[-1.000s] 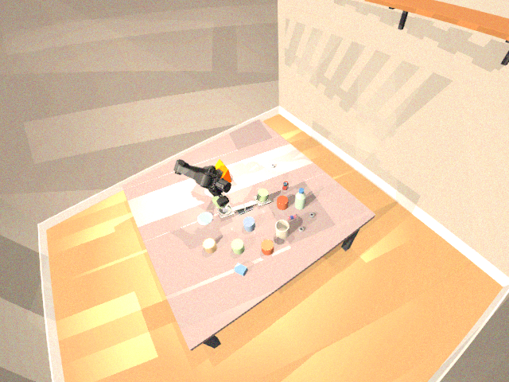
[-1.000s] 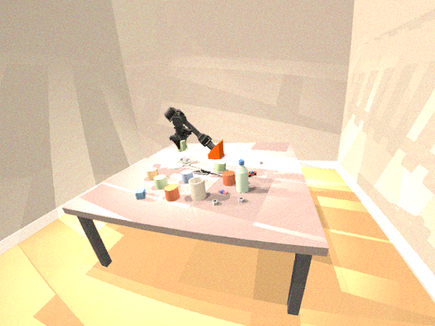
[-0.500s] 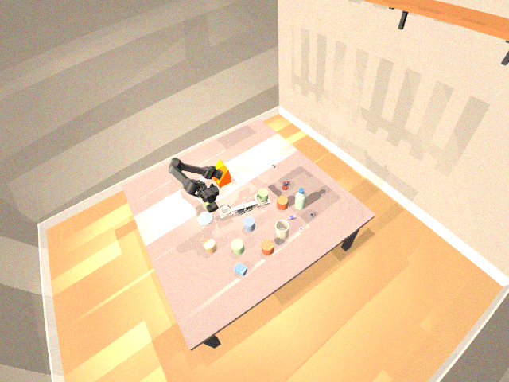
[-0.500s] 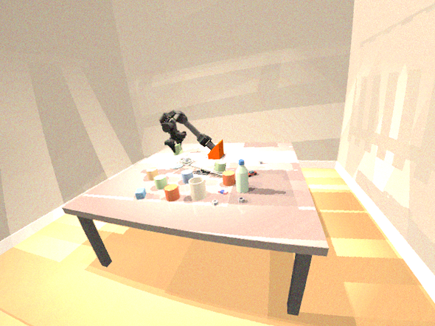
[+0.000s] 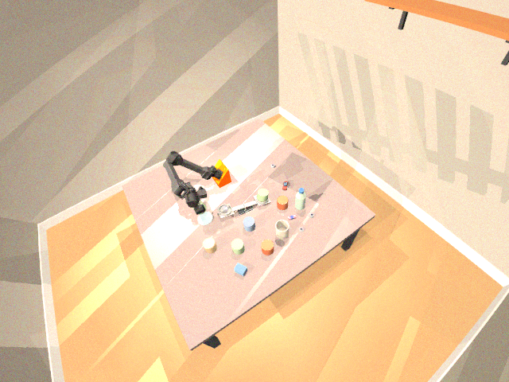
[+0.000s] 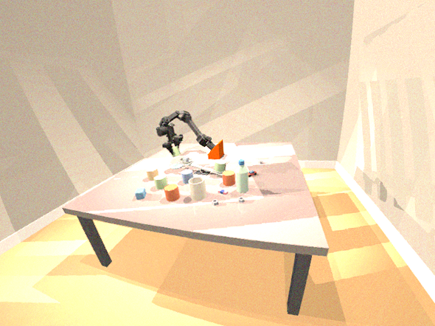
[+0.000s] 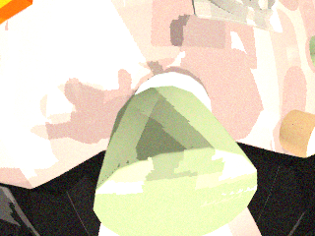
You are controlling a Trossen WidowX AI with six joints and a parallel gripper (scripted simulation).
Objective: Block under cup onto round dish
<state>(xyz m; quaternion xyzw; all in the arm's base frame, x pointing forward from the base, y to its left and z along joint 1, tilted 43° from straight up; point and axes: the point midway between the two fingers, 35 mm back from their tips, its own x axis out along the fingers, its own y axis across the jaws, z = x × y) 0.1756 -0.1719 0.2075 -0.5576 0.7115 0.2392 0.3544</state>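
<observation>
My gripper tip is 10 cm above the round dish and 2 cm short of it. The rest, counted from my gripper tip: yellow cup (21 cm ahead, 8 cm to the right, 6 cm below); blue cup (27 cm ahead, 19 cm to the left, 6 cm below); light blue block (45 cm ahead, 8 cm below, 5 cm to the right).
</observation>
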